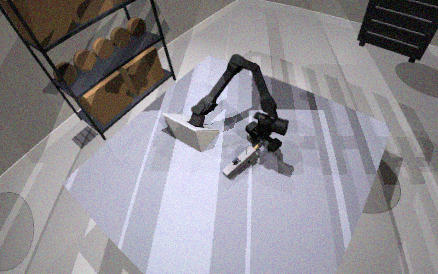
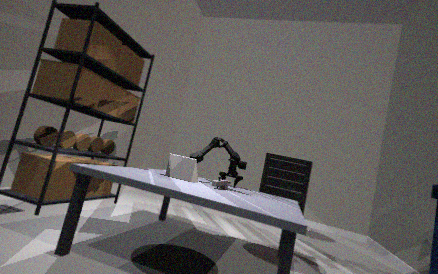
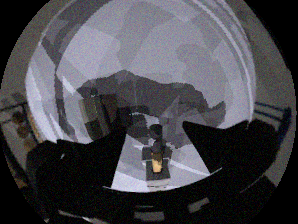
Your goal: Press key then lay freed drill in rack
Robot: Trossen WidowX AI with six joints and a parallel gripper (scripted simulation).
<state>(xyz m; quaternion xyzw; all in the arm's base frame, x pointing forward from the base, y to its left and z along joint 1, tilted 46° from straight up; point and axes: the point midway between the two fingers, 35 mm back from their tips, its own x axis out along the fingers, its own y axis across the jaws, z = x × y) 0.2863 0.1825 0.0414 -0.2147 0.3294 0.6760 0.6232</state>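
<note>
Now: the thin orange drill 10 mm behind my gripper tip, 50 mm to the right of it and 30 mm above it. From my gripper tip the other things lie so: dark key: 20 mm behind, 170 mm to the right, 30 mm above; light grey block: 20 mm behind, 140 mm to the right, 20 mm above.
</note>
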